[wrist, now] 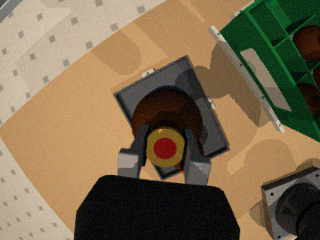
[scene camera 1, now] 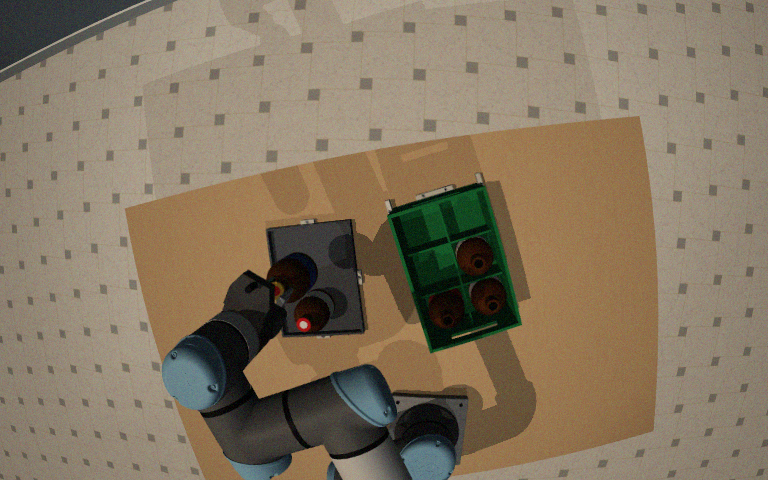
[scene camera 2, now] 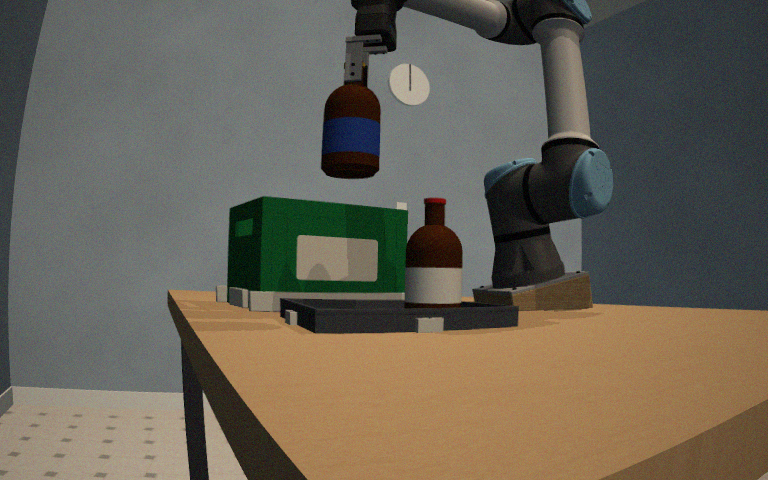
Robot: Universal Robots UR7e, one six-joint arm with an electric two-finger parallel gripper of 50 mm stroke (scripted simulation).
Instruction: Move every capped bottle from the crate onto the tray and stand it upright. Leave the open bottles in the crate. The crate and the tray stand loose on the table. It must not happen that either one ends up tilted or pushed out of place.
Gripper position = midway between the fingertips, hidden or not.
Observation:
In view: my gripper (scene camera 2: 356,85), a dark grey tray (scene camera 1: 327,243), a green crate (scene camera 2: 296,245) and a red-capped bottle (scene camera 2: 433,269).
The dark grey tray also shows in the wrist view (wrist: 181,74) and in scene camera 2 (scene camera 2: 317,315). The green crate also shows in scene camera 1 (scene camera 1: 417,229). The red-capped bottle also shows in scene camera 1 (scene camera 1: 316,308).

